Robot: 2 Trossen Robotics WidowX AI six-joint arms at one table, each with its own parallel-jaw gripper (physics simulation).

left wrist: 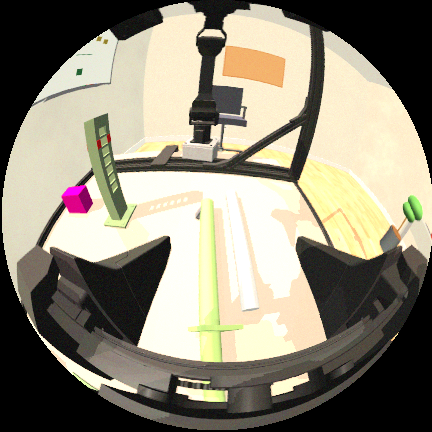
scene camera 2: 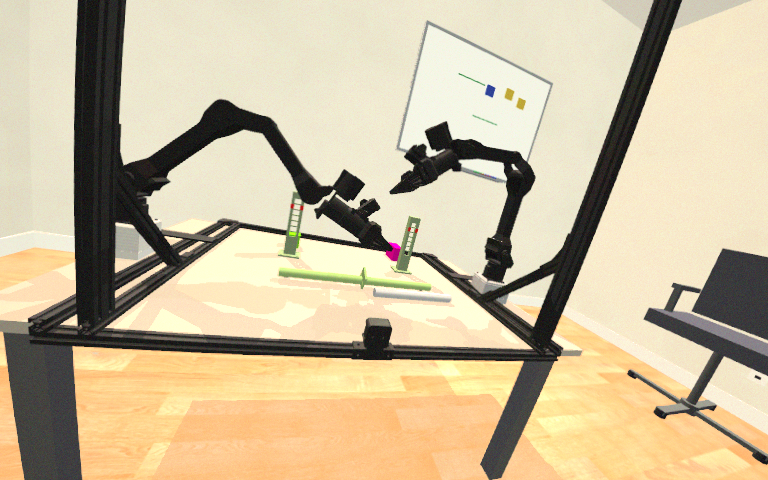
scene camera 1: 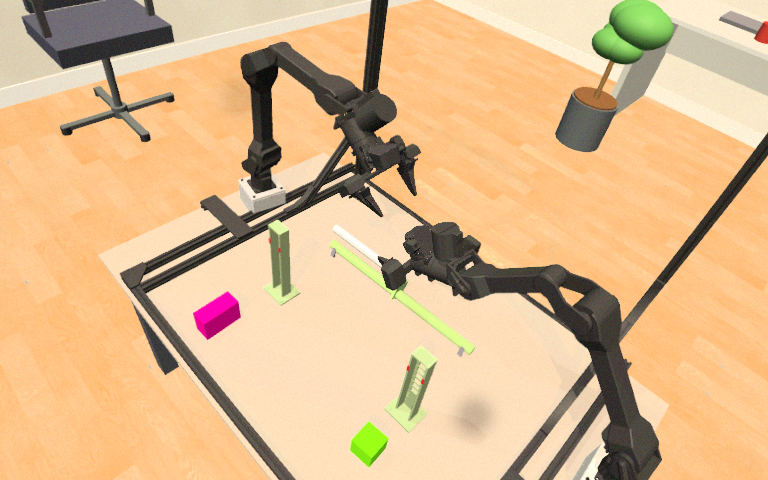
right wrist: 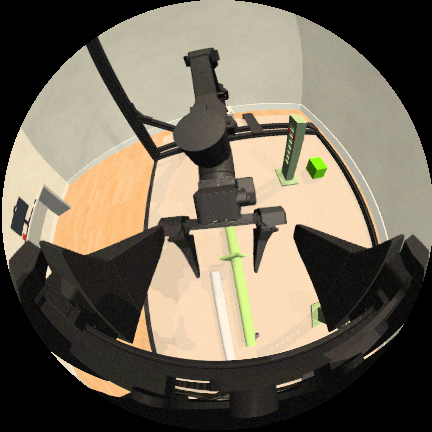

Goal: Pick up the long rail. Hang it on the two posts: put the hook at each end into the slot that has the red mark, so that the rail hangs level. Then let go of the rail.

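Where they show: left gripper, fingertip midpoint: [left wrist: 235, 243] [scene camera 2: 387, 247] [scene camera 1: 392, 248] [right wrist: 226, 275]; right gripper, fingertip midpoint: [scene camera 2: 393, 191] [scene camera 1: 399, 206] [right wrist: 231, 231]; left arm's base at its link origin: [scene camera 2: 127, 220] [scene camera 1: 616, 478]; right arm's base at its link origin: [left wrist: 201, 140] [scene camera 2: 492, 278] [scene camera 1: 261, 184].
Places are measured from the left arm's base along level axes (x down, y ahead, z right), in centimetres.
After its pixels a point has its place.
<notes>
The light green long rail [scene camera 1: 433, 320] {x 4.7, y 47.7, z 6.1 cm} [scene camera 2: 317, 274] {x 5.0, y 46.4, z 7.7 cm} [left wrist: 208, 270] {x 4.5, y 67.3, z 6.5 cm} [right wrist: 242, 302] {x 4.5, y 70.5, z 6.6 cm} lies on the table, with a collar at its middle and a small grey hook near each end. One green post [scene camera 1: 285, 263] {x -4.1, y 78.1, z -13.1 cm} [scene camera 2: 403, 258] {x 2.4, y 79.3, z -11.7 cm} [left wrist: 104, 175] {x -3.3, y 78.2, z -11.7 cm} stands near the magenta block, the other post [scene camera 1: 406, 390] {x 1.4, y 39.7, z -13.9 cm} [scene camera 2: 291, 243] {x 3.4, y 38.2, z -13.1 cm} [right wrist: 295, 155] {x -3.3, y 40.1, z -14.4 cm} near the green cube. Both are upright, with red marks near the top. My left gripper [scene camera 1: 390, 271] [scene camera 2: 390, 247] {x -5.7, y 64.3, z 7.9 cm} [left wrist: 235, 243] {x -5.7, y 64.3, z 7.9 cm} [right wrist: 226, 275] {x -5.7, y 64.3, z 7.9 cm} is open and empty above the rail's middle region. My right gripper [scene camera 1: 398, 204] {x -21.4, y 62.8, z 5.3 cm} [scene camera 2: 391, 192] {x -21.4, y 62.8, z 5.3 cm} is open and empty, higher up.
A white rod [scene camera 1: 355, 243] {x 5.7, y 78.5, z 10.9 cm} [scene camera 2: 411, 294] {x 5.9, y 73.1, z 12.8 cm} [left wrist: 242, 250] {x 5.4, y 71.1, z 11.7 cm} [right wrist: 221, 315] {x 5.4, y 73.2, z 11.8 cm} lies close beside the rail. A magenta block [scene camera 1: 216, 315] {x 2.0, y 80.4, z -30.6 cm} [scene camera 2: 393, 251] {x 3.8, y 80.3, z -25.5 cm} [left wrist: 77, 200] {x 3.7, y 80.3, z -26.2 cm} and a green cube [scene camera 1: 369, 444] {x 2.9, y 37.7, z -26.6 cm} [right wrist: 316, 168] {x 3.1, y 40.5, z -23.7 cm} lie beyond the posts. A dark frame borders the table.
</notes>
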